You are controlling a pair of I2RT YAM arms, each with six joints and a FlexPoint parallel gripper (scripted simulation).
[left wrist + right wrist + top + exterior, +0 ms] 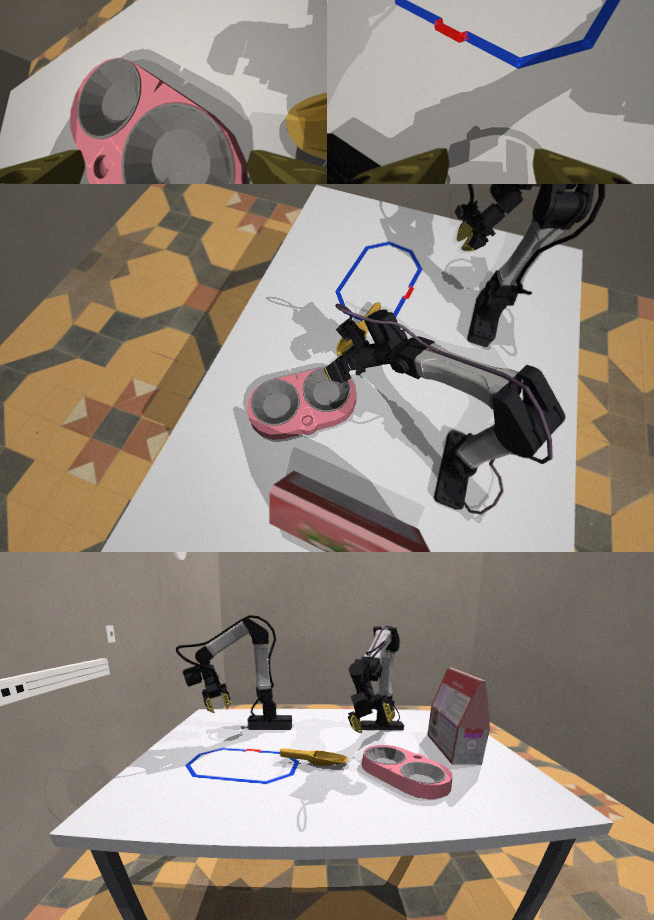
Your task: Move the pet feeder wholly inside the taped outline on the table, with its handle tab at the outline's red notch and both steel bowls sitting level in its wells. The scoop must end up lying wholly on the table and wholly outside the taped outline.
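Now: right hand 230 mm short of the yellow scoop, 400 mm to the right of it and 110 mm above it. Round my right hand: food bag 90 mm ahead, 950 mm to the left, 10 mm above; blue taped outline 220 mm ahead, 130 mm to the left, 130 mm below; pink pet feeder 300 mm ahead, 680 mm to the left, 120 mm below.
The pink pet feeder is 140 mm below my left hand, 100 mm to the left of it and 60 mm ahead of it. Also, from my left hand: yellow scoop: 180 mm to the right, 130 mm below, 10 mm behind; food bag: 370 mm to the left, 150 mm behind; blue taped outline: 450 mm to the right, 150 mm below, 20 mm behind.
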